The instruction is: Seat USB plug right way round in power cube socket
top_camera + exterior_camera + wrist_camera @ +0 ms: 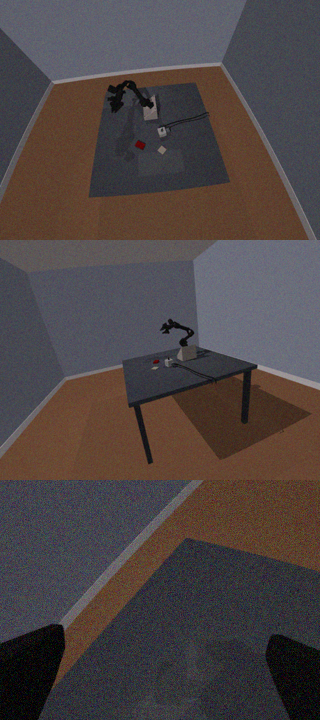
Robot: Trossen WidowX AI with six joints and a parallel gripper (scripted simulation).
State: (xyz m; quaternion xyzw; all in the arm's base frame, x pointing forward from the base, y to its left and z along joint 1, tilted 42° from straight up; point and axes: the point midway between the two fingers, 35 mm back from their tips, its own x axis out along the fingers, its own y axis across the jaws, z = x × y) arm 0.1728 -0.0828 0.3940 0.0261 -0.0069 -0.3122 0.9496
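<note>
Right now my gripper tip is 40 cm to the right of the dark USB plug, 29 cm above it and 11 cm short of it. Also, from my gripper tip: red block 37 cm below, 19 cm ahead, 14 cm to the left; white block 38 cm below, 36 cm to the left, 29 cm ahead.
</note>
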